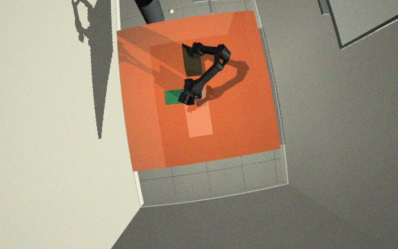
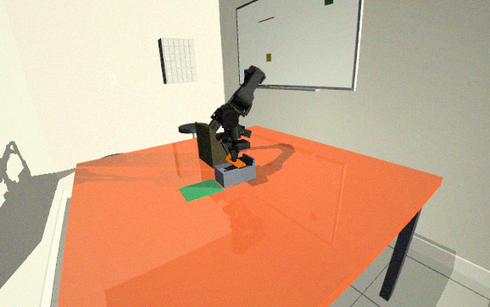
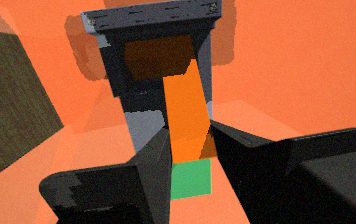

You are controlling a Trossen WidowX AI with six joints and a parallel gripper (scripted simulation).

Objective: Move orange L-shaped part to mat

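My gripper tip is 14 cm to the left of the green mat, 11 cm above it and 2 cm past it. Also, from my gripper tip: orange L-shaped part 3 cm to the left, 3 cm below, 1 cm behind.
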